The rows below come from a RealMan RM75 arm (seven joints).
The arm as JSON. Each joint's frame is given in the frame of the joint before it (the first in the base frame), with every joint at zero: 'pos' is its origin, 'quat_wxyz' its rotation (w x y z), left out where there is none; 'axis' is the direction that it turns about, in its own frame. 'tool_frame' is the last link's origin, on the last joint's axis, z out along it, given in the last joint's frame.
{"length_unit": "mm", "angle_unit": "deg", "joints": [
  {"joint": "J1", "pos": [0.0, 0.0, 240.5], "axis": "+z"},
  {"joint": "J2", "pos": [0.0, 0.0, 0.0], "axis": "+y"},
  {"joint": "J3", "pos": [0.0, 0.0, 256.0], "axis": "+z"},
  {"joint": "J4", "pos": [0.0, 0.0, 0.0], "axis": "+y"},
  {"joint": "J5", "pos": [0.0, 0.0, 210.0], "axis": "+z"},
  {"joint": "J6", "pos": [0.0, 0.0, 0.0], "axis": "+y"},
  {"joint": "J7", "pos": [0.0, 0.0, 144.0], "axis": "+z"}
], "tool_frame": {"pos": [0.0, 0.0, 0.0]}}
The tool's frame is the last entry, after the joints.
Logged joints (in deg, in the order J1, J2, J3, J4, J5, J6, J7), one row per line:
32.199, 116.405, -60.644, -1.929, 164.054, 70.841, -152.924
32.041, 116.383, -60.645, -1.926, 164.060, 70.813, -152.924
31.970, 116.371, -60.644, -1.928, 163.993, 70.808, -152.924
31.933, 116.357, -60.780, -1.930, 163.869, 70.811, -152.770
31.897, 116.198, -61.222, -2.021, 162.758, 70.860, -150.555
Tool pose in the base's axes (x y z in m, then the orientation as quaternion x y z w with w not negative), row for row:
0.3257, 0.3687, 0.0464, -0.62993, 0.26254, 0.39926, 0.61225
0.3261, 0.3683, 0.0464, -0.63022, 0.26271, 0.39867, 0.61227
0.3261, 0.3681, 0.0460, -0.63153, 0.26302, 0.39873, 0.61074
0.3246, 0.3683, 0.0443, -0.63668, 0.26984, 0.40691, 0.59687
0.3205, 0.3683, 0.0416, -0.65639, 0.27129, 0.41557, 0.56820
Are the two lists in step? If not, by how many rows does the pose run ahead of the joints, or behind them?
The pose runs 1 row ahead of the joints: the pose in row i belongs to the joints in row i + 1.
